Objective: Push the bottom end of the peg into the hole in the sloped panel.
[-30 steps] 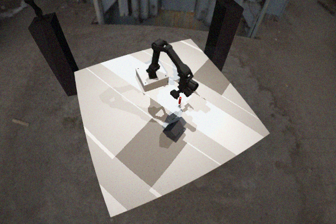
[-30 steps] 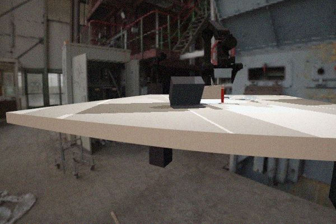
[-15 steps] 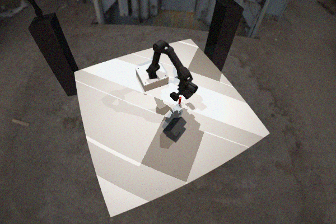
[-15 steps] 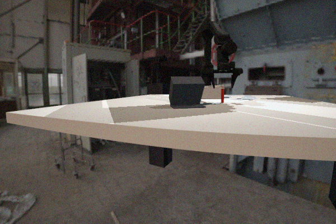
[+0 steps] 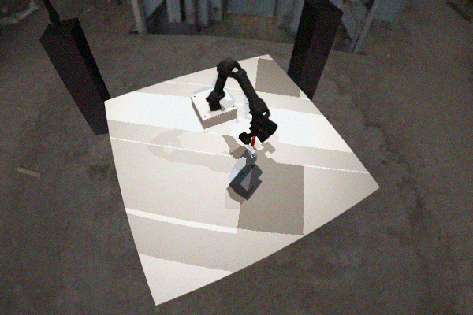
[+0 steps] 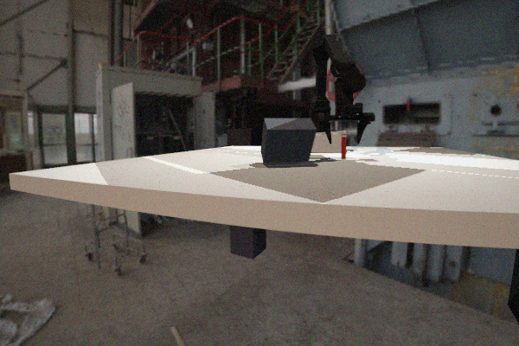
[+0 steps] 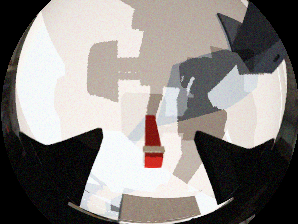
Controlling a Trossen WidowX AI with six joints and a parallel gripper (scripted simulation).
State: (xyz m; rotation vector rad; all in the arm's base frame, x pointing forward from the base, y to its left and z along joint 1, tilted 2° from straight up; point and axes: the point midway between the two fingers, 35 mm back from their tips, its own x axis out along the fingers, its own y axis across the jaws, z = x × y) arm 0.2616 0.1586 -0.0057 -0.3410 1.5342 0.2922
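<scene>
The dark sloped panel block is 220 mm ahead of my gripper tip, 110 mm to the right of it and 20 mm above it. The rest, counted from my gripper tip: red peg: 10 mm above.
</scene>
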